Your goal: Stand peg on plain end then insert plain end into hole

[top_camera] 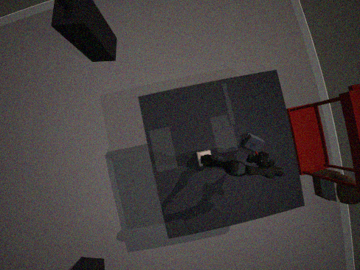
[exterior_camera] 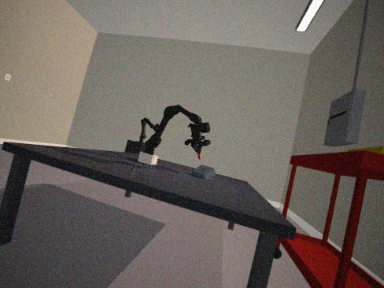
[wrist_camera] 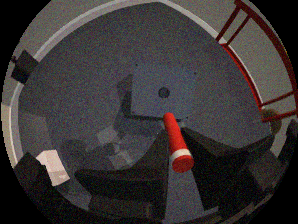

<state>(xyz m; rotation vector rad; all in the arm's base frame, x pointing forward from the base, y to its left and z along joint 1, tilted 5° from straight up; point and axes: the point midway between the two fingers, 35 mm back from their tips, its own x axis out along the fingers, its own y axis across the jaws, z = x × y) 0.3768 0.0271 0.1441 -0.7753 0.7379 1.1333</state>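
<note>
Now: gripper tip 13 cm above the sloped grey panel, 8 cm to the right of it and 4 cm short of it. Round my gripper tip: red peg 1 cm to the right, 1 cm above.
</note>
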